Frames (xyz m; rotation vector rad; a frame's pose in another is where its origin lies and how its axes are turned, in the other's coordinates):
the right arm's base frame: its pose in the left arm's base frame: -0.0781 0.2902 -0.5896 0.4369 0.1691 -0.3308
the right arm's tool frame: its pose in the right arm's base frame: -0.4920 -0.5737 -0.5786 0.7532 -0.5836 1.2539
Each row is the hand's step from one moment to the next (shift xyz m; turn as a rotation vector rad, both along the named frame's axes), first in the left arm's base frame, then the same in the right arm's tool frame.
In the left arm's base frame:
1: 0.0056 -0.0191 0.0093 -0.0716 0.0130 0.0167
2: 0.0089 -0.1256 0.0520 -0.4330 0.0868 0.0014
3: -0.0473 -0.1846 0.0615 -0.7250 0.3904 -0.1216
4: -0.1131 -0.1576 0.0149 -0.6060 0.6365 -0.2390
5: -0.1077 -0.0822 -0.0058 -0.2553 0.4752 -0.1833
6: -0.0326 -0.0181 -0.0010 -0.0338 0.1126 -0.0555
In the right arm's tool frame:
1: 0.0082 -0.0065 0.0193 -0.0193 0.0718 0.0066
2: 0.0323 -0.0229 0.1304 -0.2010 0.3932 0.0062
3: 0.0048 0.0109 0.1999 -0.4102 0.6785 -0.2534
4: -0.0641 0.0543 0.1755 -0.4194 0.6012 -0.5405
5: -0.0691 0.0636 0.0978 -0.2200 0.2800 -0.4448
6: -0.0194 0.0216 0.0234 -0.0493 0.0385 -0.1140

